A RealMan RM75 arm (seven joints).
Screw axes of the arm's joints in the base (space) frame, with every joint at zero. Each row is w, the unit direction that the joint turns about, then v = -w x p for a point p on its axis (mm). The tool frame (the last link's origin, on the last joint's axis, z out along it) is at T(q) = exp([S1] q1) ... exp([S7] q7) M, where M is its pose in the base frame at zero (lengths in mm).
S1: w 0 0 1 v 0.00 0.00 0.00
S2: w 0 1 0 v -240.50 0.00 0.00
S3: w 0 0 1 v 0.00 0.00 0.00
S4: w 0 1 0 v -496.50 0.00 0.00
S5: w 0 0 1 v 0.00 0.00 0.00
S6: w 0 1 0 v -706.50 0.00 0.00
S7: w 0 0 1 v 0.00 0.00 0.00
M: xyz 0.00 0.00 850.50 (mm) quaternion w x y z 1 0 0 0
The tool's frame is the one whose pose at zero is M.
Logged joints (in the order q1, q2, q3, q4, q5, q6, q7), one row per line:
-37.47, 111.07, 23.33, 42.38, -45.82, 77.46, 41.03
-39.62, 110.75, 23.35, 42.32, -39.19, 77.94, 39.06
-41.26, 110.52, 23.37, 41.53, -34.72, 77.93, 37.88
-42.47, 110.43, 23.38, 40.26, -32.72, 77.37, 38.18
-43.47, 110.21, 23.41, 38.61, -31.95, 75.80, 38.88
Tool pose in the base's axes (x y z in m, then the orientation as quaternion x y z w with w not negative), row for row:
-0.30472, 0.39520, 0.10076, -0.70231, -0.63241, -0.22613, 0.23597
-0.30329, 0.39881, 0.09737, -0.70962, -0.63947, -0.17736, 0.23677
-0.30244, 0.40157, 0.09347, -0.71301, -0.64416, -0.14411, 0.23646
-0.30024, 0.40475, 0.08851, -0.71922, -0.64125, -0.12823, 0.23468
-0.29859, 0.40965, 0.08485, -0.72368, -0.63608, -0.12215, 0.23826
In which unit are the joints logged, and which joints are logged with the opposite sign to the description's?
The joints are logged in degrees. Opposite sign: q2, q6.
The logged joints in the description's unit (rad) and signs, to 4 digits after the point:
-0.6540, -1.9385, 0.4072, 0.7397, -0.7997, -1.3519, 0.7161
-0.6915, -1.9330, 0.4075, 0.7386, -0.6840, -1.3603, 0.6817
-0.7201, -1.9289, 0.4079, 0.7248, -0.6060, -1.3601, 0.6611
-0.7412, -1.9274, 0.4081, 0.7027, -0.5711, -1.3504, 0.6664
-0.7587, -1.9235, 0.4086, 0.6739, -0.5576, -1.3230, 0.6786

